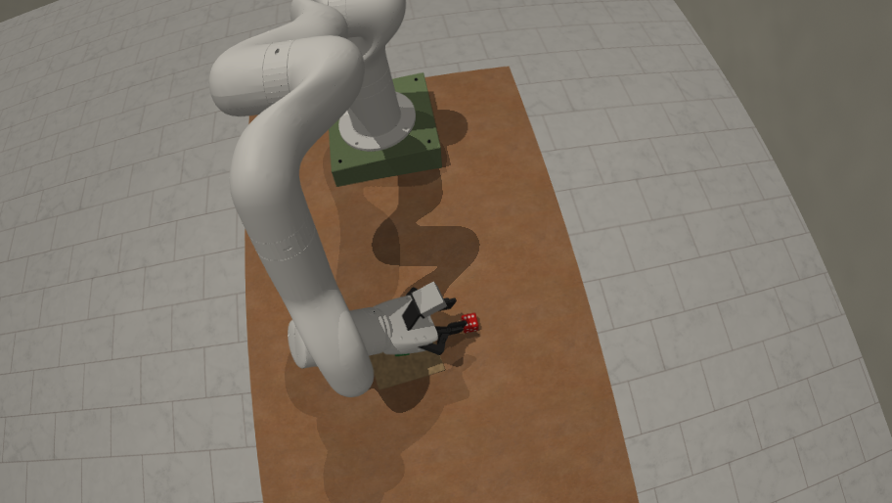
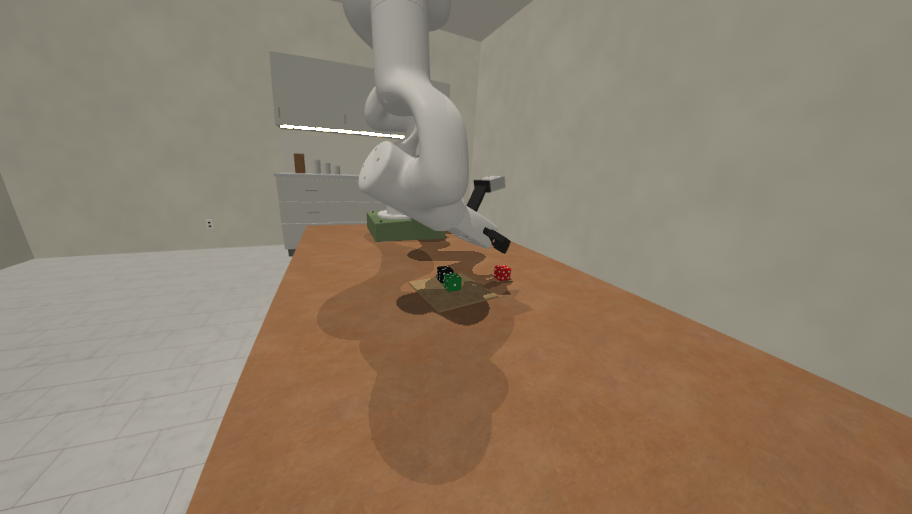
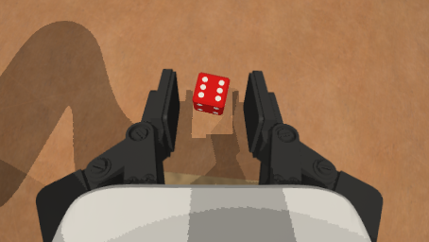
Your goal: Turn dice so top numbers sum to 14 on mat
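Now: the red die 40 mm to the left of my hand and 80 mm below it. Round my hand: black die 40 mm behind, 100 mm to the right, 80 mm below; green die 10 mm ahead, 110 mm to the right, 80 mm below; tan square mat 10 mm ahead, 110 mm to the right, 100 mm below.
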